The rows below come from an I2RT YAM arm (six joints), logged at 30 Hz.
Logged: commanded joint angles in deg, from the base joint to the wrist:
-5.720 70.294 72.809 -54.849 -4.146 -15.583
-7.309 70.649 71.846 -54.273 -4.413 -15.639
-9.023 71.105 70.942 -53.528 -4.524 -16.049
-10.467 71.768 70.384 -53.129 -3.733 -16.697
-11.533 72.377 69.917 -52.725 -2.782 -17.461
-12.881 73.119 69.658 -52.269 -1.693 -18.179
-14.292 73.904 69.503 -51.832 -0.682 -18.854
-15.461 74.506 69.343 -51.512 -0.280 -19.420
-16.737 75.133 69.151 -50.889 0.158 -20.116
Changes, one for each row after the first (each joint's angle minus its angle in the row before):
-1.589 0.355 -0.963 0.576 -0.267 -0.056
-1.714 0.456 -0.904 0.745 -0.111 -0.410
-1.444 0.663 -0.558 0.399 0.791 -0.648
-1.066 0.609 -0.467 0.404 0.951 -0.764
-1.348 0.742 -0.259 0.456 1.089 -0.718
-1.411 0.785 -0.155 0.437 1.011 -0.675
-1.169 0.602 -0.160 0.320 0.402 -0.566
-1.276 0.627 -0.192 0.623 0.438 -0.696

